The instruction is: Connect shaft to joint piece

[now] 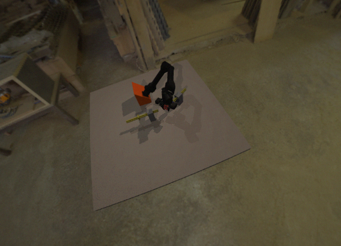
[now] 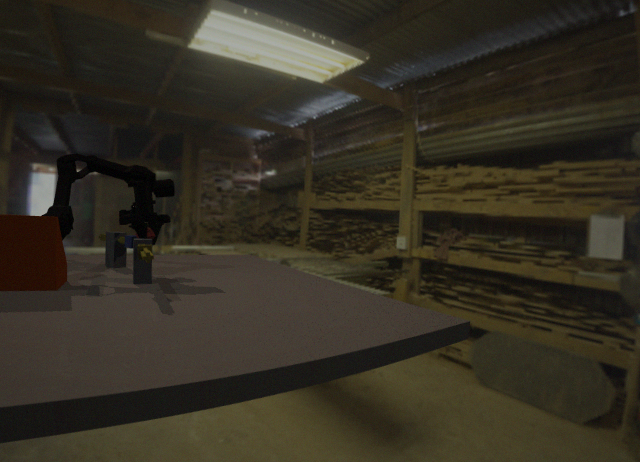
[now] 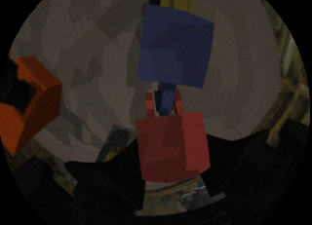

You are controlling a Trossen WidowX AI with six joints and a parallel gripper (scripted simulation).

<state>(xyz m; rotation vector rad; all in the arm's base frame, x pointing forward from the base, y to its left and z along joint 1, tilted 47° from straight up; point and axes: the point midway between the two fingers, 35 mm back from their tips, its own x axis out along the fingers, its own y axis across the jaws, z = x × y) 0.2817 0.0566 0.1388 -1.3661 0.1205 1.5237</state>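
My gripper tip is 1 cm past the red square joint piece, 1 cm to the right of it and 3 cm below it.
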